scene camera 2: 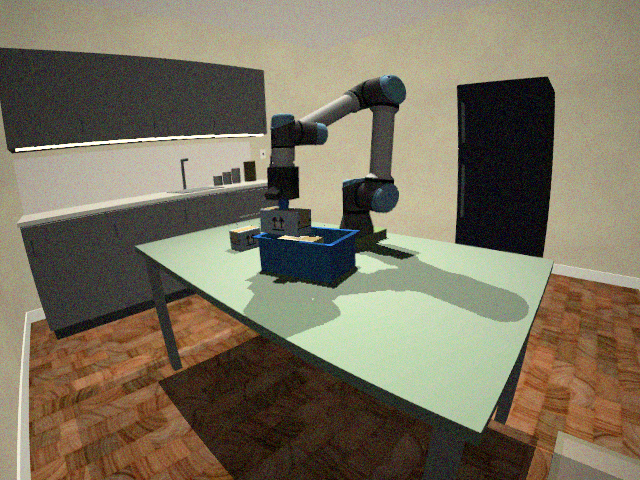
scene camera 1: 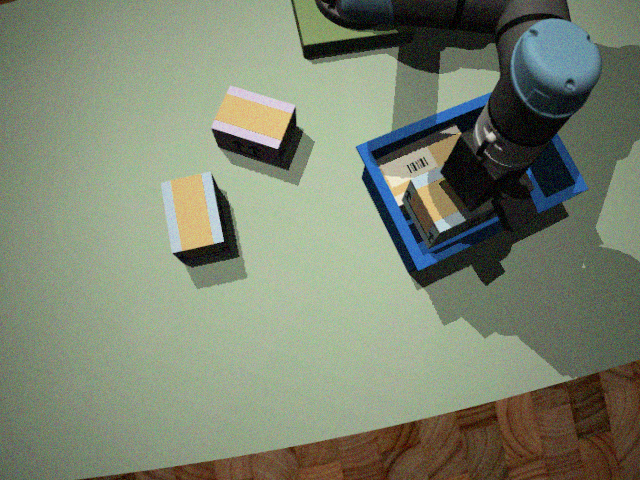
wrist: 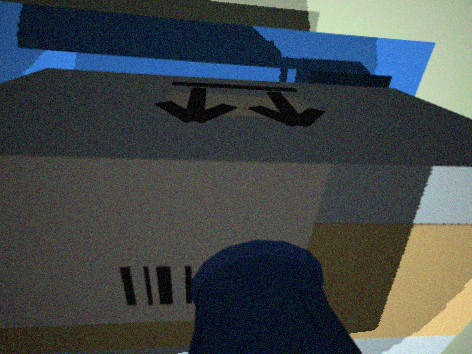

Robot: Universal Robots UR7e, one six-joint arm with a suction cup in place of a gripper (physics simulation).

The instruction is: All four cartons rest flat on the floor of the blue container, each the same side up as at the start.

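Frame: origin at the arm's base, x ahead, y left, z up, level; metres.
Seen in the pictures: end effector, tool point: (scene camera 2: 283,213) (wrist: 251,251).
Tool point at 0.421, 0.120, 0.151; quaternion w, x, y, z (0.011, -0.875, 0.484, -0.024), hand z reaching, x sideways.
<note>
Pixels of each thing's top centre, then the offset from my tool point to it, as dx, dy, dz. Level surfaces: height alone.
- blue container, middle of its top: (wrist: 129,213) (scene camera 1: 477,167) (scene camera 2: 306,233) -0.058, +0.036, -0.073
- pink-edged carton, middle of its top: (scene camera 1: 253,116) -0.162, -0.294, -0.115
- pale-blue-edged carton, middle of its top: (scene camera 1: 191,211) (scene camera 2: 244,229) -0.009, -0.384, -0.114
- table, its level: dz -0.193
My suction gripper (scene camera 2: 283,205) (wrist: 257,265) is shut on a carton (scene camera 1: 437,199) (scene camera 2: 279,222) (wrist: 100,210) with a tan strip, pale blue edges and a barcode on top. This carton hangs level, its underside at about rim height of the blue container (scene camera 1: 392,206) (scene camera 2: 294,260) (wrist: 400,60), over its interior. Another carton (scene camera 1: 398,176) (scene camera 2: 302,239) lies inside the container, partly hidden by the arm and the held carton. A pink-edged carton (scene camera 1: 254,118) and a pale-blue-edged carton (scene camera 1: 192,211) stand on the table. The cup is hidden in scene camera 1.
The green base plate (scene camera 1: 341,43) stands beyond the container. The table (scene camera 1: 289,330) (scene camera 2: 413,351) ends at an edge above the wooden floor (scene camera 1: 465,444). A kitchen counter (scene camera 2: 129,205) and a black cabinet (scene camera 2: 504,165) stand behind the table.
</note>
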